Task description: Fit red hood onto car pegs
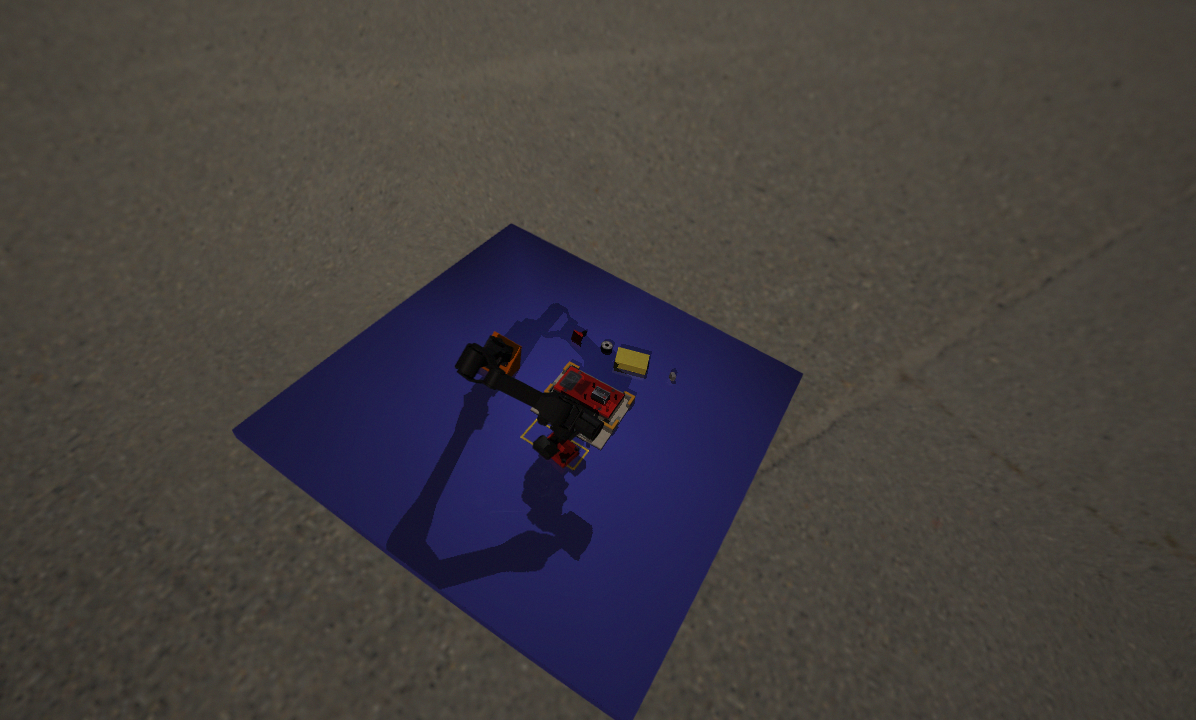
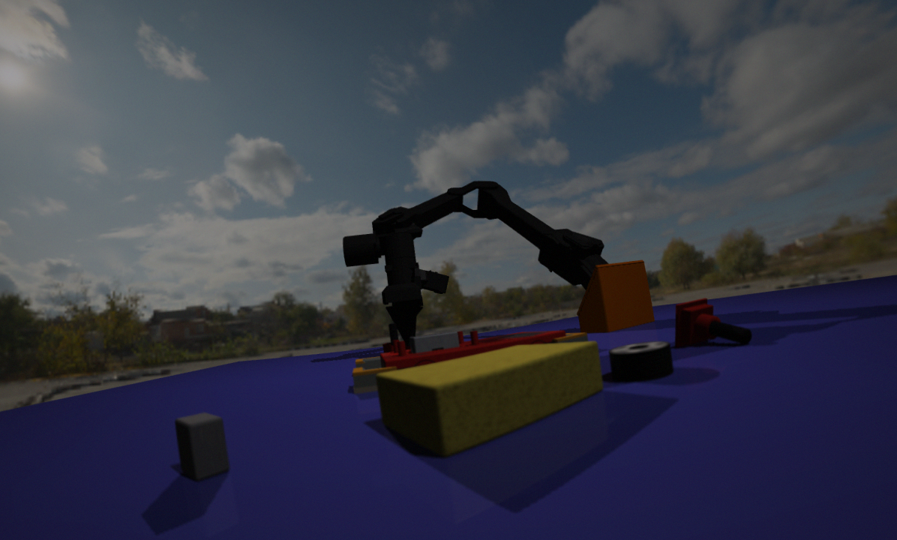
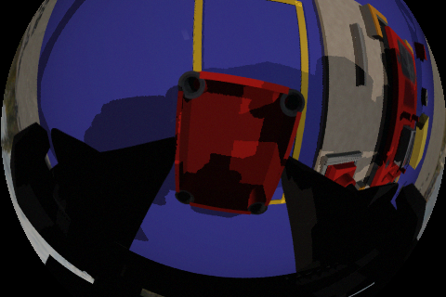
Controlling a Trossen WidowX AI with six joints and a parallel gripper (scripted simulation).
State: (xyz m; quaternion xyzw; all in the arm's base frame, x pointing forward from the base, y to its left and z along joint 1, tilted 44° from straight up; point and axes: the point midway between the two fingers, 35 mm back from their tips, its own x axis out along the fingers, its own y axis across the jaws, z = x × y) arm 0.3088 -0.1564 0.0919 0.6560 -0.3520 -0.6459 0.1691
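Now: the red hood 1 cm below my gripper tip. Also, from my gripper tip: beige jig (1 cm behind, 21 cm to the left, 1 cm below); grey engine block (2 cm ahead, 24 cm to the left); yellow block (4 cm ahead, 43 cm to the left, 1 cm below).
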